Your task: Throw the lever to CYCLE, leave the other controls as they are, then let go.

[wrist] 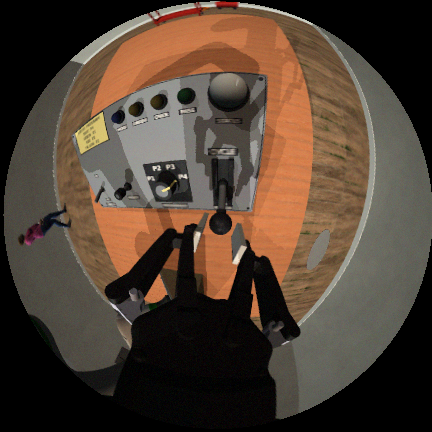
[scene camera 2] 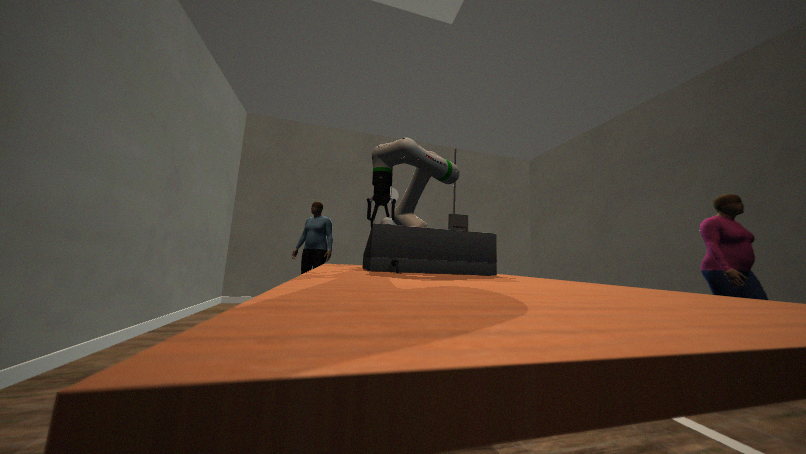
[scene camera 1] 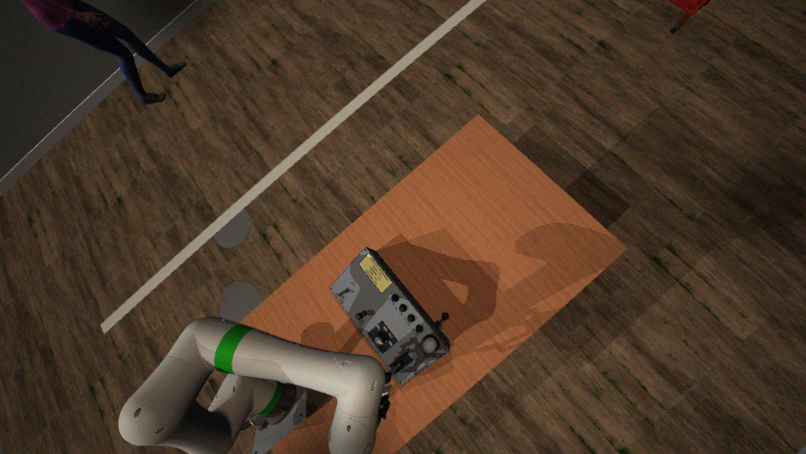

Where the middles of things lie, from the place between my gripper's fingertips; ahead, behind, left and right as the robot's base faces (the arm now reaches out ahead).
Scene:
The grey control panel (scene camera 1: 372, 287) lies 190 mm to the left of my hand, 130 mm ahead of it and 50 mm below it.

